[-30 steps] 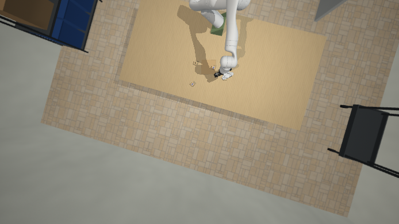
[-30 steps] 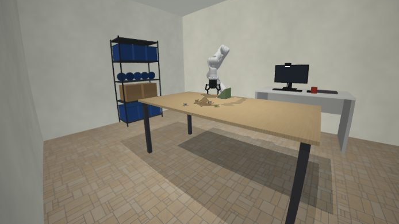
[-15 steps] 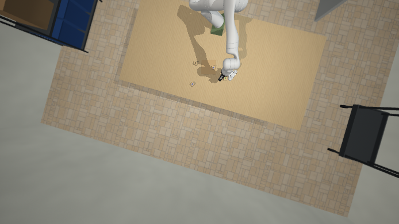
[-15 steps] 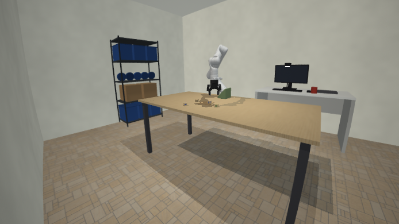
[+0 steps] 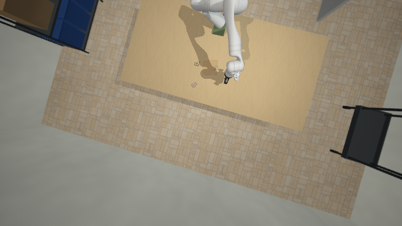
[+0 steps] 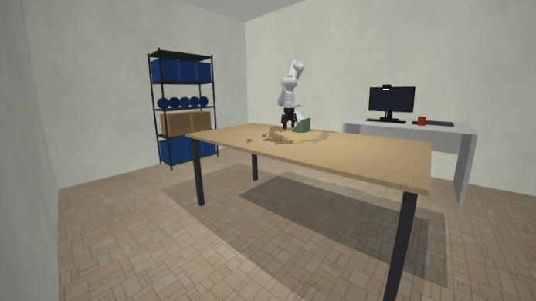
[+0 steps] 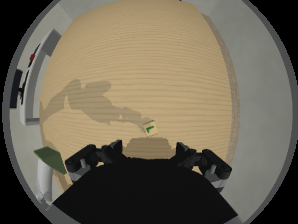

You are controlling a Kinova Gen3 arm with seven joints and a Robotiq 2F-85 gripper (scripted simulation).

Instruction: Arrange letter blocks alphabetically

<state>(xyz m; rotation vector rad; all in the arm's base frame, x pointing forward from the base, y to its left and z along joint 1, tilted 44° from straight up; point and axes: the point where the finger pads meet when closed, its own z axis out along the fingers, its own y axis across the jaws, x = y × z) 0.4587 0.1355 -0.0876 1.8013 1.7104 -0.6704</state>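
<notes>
Now: the green-marked block 2 cm to the left of my hand and 10 cm below it. The rest, counted from my hand: tan mat: 7 cm behind, 16 cm to the right, 11 cm below.
</notes>
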